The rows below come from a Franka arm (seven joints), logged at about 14 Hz.
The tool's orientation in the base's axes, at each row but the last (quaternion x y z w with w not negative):
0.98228 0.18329 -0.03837 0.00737
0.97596 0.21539 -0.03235 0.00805
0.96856 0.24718 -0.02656 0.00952
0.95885 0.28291 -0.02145 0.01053
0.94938 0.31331 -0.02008 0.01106
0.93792 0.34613 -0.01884 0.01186
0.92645 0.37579 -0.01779 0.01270
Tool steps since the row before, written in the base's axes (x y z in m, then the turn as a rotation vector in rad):
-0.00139 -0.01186 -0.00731 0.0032 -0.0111 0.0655
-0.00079 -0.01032 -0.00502 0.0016 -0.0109 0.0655
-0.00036 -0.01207 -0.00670 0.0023 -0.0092 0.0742
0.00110 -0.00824 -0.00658 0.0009 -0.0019 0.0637
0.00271 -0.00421 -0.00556 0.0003 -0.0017 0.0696
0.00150 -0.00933 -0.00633 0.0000 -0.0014 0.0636
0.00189 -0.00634 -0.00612 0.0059 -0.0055 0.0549
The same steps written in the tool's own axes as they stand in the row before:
-0.00499 0.01056 0.00773 -0.0061 0.0115 -0.0652
-0.00471 0.00902 0.00536 -0.0075 0.0107 -0.0651
-0.00571 0.01038 0.00709 -0.0066 0.0096 -0.0739
-0.00323 0.00746 0.00680 -0.0033 0.0026 -0.0636
-0.00008 0.00495 0.00561 -0.0039 0.0021 -0.0695
-0.00464 0.00801 0.00661 -0.0037 0.0016 -0.0635
-0.00280 0.00580 0.00630 -0.0019 0.0086 -0.0548

